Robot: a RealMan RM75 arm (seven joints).
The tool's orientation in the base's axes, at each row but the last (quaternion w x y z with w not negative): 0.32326 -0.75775 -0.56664 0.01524; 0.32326 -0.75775 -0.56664 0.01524; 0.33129 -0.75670 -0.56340 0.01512; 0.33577 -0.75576 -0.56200 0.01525; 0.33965 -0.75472 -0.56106 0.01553; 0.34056 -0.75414 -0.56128 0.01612; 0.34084 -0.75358 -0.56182 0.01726; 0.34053 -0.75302 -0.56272 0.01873; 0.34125 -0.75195 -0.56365 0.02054; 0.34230 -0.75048 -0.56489 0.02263; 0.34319 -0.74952 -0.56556 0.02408; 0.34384 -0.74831 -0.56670 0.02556
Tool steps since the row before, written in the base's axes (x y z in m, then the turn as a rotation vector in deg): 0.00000 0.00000 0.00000 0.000 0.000 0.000; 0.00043 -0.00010 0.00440 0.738 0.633 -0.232; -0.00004 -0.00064 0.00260 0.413 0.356 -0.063; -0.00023 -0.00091 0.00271 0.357 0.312 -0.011; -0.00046 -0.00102 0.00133 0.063 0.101 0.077; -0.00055 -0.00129 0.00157 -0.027 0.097 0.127; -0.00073 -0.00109 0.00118 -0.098 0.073 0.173; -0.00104 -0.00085 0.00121 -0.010 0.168 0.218; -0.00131 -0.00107 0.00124 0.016 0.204 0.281; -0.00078 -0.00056 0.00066 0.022 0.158 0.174; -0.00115 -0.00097 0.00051 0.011 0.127 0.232; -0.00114 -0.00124 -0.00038 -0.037 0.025 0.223
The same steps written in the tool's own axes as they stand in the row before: 0.00000 0.00000 0.00000 0.000 0.000 0.000; 0.00158 -0.00185 -0.00369 0.734 0.650 0.195; 0.00034 -0.00129 -0.00232 0.436 0.329 0.058; 0.00009 -0.00148 -0.00245 0.396 0.261 0.019; -0.00057 -0.00095 -0.00134 0.137 -0.002 -0.035; -0.00075 -0.00112 -0.00162 0.119 -0.103 -0.038; -0.00078 -0.00109 -0.00115 0.088 -0.184 -0.057; -0.00068 -0.00140 -0.00092 0.218 -0.147 -0.081; -0.00096 -0.00162 -0.00093 0.281 -0.164 -0.122; -0.00053 -0.00093 -0.00045 0.206 -0.096 -0.065; -0.00107 -0.00111 -0.00037 0.195 -0.132 -0.120; -0.00161 -0.00059 0.00018 0.087 -0.155 -0.142
